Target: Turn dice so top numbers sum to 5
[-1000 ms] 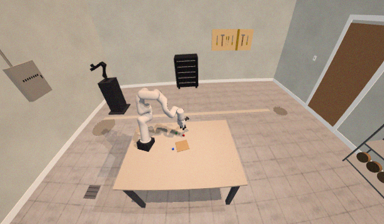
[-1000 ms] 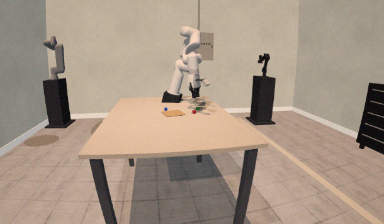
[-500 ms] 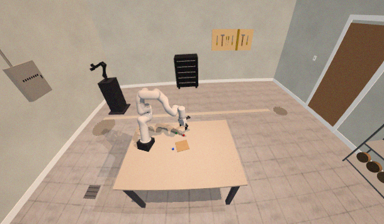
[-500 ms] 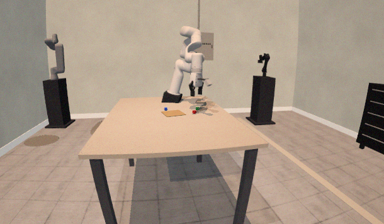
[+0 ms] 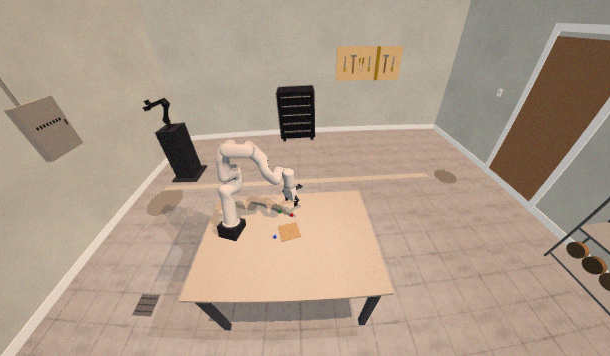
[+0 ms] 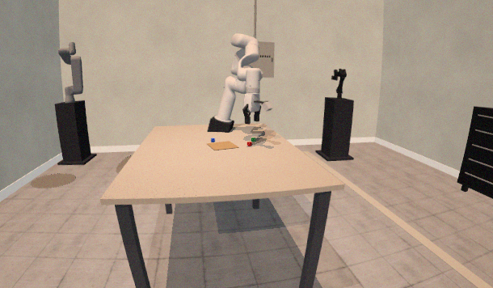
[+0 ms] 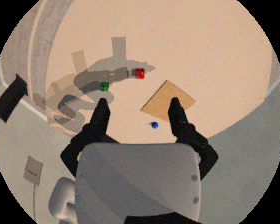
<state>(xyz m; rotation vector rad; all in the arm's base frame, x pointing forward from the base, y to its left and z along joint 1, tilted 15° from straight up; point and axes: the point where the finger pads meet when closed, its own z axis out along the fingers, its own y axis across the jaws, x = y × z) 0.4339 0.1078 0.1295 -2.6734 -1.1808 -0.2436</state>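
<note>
Now: the red die 1 cm behind my hand, 1 cm to the right of it and 13 cm below it. The rest, counted from my hand: green die (10 cm behind, 3 cm to the left, 13 cm below); blue die (11 cm behind, 21 cm to the right, 13 cm below); brown mat (2 cm behind, 16 cm to the right, 14 cm below).
</note>
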